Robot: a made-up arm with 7 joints. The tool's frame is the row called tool.
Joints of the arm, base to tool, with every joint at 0 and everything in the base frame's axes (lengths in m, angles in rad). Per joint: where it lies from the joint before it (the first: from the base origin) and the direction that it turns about. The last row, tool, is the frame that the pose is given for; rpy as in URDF.
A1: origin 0 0 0.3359 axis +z
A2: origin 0 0 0 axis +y
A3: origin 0 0 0.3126 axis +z
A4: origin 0.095 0 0 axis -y
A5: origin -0.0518 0 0.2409 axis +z
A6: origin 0 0 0 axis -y
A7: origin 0.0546 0 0 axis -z
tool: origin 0 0 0 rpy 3.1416 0 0
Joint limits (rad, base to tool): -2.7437..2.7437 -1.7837..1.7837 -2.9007..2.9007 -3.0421..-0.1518 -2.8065..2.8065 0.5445..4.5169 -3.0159..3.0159
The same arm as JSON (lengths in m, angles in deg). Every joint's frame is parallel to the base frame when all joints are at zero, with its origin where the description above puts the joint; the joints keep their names.
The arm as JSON. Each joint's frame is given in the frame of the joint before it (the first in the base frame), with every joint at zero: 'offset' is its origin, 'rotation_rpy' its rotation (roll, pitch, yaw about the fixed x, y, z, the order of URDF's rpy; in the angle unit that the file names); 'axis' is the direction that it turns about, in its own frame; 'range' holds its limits. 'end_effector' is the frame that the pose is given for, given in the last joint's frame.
{
  "length_unit": "m",
  "angle_unit": "deg",
  "chain": [
    {
      "id": "A1",
      "offset": [
        0.0,
        0.0,
        0.3359
      ],
      "rotation_rpy": [
        0.0,
        0.0,
        0.0
      ],
      "axis": [
        0.0,
        0.0,
        1.0
      ],
      "range": [
        -157.2,
        157.2
      ]
    },
    {
      "id": "A2",
      "offset": [
        0.0,
        0.0,
        0.0
      ],
      "rotation_rpy": [
        0.0,
        0.0,
        0.0
      ],
      "axis": [
        0.0,
        1.0,
        0.0
      ],
      "range": [
        -102.2,
        102.2
      ]
    },
    {
      "id": "A3",
      "offset": [
        0.0,
        0.0,
        0.3126
      ],
      "rotation_rpy": [
        0.0,
        0.0,
        0.0
      ],
      "axis": [
        0.0,
        0.0,
        1.0
      ],
      "range": [
        -166.2,
        166.2
      ]
    },
    {
      "id": "A4",
      "offset": [
        0.095,
        0.0,
        0.0
      ],
      "rotation_rpy": [
        0.0,
        0.0,
        0.0
      ],
      "axis": [
        0.0,
        -1.0,
        0.0
      ],
      "range": [
        -174.3,
        -8.7
      ]
    },
    {
      "id": "A5",
      "offset": [
        -0.0518,
        0.0,
        0.2409
      ],
      "rotation_rpy": [
        0.0,
        0.0,
        0.0
      ],
      "axis": [
        0.0,
        0.0,
        1.0
      ],
      "range": [
        -160.8,
        160.8
      ]
    },
    {
      "id": "A6",
      "offset": [
        0.0,
        0.0,
        0.0
      ],
      "rotation_rpy": [
        0.0,
        0.0,
        0.0
      ],
      "axis": [
        0.0,
        -1.0,
        0.0
      ],
      "range": [
        31.2,
        258.8
      ]
    },
    {
      "id": "A7",
      "offset": [
        0.0546,
        0.0,
        0.0
      ],
      "rotation_rpy": [
        0.0,
        0.0,
        0.0
      ],
      "axis": [
        0.0,
        0.0,
        -1.0
      ],
      "range": [
        -172.8,
        172.8
      ]
    }
  ],
  "end_effector": {
    "offset": [
      0.0,
      0.0,
      0.0
    ],
    "rotation_rpy": [
      -180.0,
      0.0,
      0.0
    ]
  }
}

